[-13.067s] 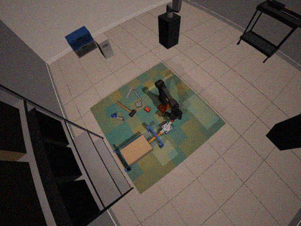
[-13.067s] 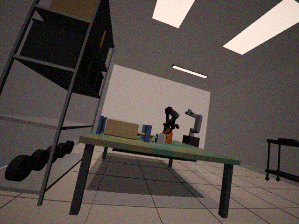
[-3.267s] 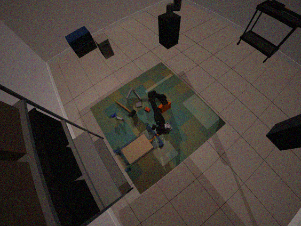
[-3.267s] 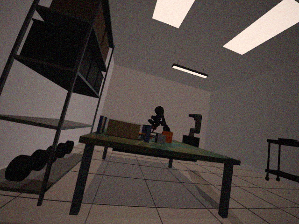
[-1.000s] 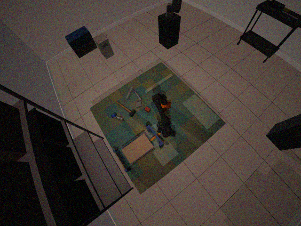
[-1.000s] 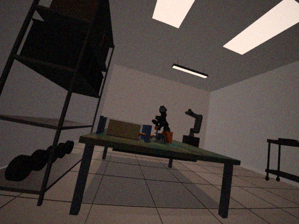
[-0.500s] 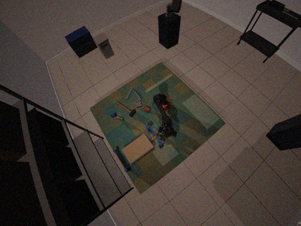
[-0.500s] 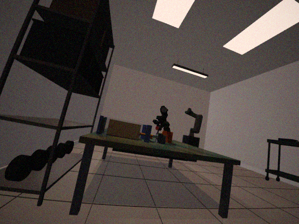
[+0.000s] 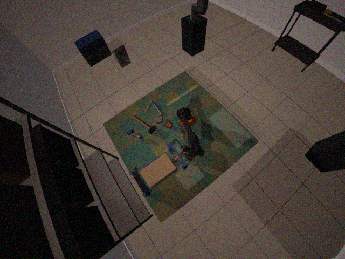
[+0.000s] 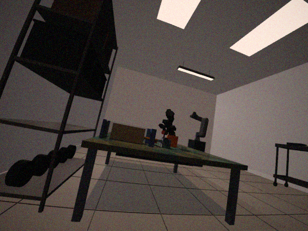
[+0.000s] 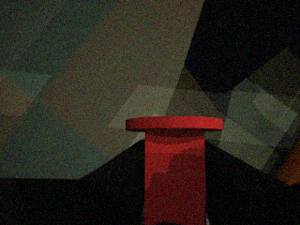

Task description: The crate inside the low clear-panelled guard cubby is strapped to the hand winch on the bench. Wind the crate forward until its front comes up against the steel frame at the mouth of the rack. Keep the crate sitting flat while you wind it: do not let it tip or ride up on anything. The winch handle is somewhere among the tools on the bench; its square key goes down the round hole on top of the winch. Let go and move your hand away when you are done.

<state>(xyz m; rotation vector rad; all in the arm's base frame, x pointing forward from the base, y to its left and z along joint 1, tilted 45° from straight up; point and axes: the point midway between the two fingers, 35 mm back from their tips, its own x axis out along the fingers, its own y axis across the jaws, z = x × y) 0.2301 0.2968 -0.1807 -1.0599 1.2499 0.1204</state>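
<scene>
Right now the red-knobbed crank handle is 40 mm to the right of my gripper tip, 30 mm below it and 30 mm behind it. Round my gripper tip: red knob (10 mm to the right, 10 mm behind); then winch (100 mm to the right, 100 mm below, 80 mm behind); then grey block (570 mm to the right, 120 mm below, 20 mm ahead).
</scene>
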